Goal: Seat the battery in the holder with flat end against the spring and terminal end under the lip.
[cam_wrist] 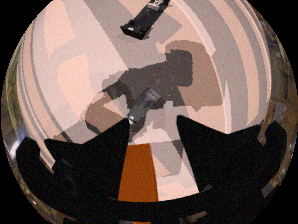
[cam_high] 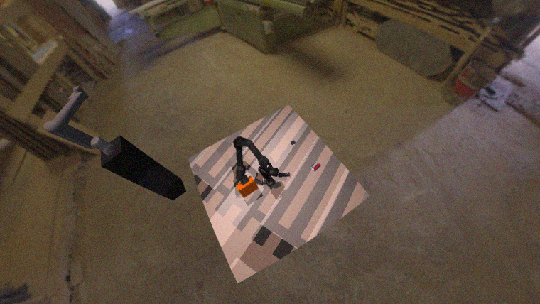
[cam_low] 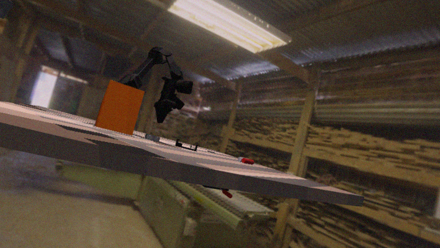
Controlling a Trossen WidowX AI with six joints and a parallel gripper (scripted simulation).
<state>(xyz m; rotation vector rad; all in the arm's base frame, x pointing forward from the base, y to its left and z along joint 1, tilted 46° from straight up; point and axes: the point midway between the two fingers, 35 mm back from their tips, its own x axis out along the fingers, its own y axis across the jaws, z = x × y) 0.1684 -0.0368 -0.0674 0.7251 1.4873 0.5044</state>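
My gripper tip is now 10 mm past the battery, 10 mm to the right of it and 70 mm above it. Also, from my gripper tip: black piece (440 mm ahead, 190 mm to the left, 80 mm below).
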